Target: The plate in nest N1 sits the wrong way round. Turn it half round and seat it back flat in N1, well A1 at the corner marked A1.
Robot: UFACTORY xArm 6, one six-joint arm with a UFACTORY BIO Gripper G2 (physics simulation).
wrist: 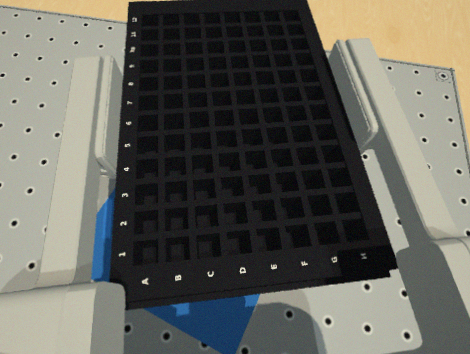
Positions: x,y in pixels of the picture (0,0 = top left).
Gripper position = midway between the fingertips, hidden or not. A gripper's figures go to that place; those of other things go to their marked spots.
Labels:
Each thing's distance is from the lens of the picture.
my gripper (pixel 227 62): 12 cm
black well plate (pixel 238 173): 9 cm

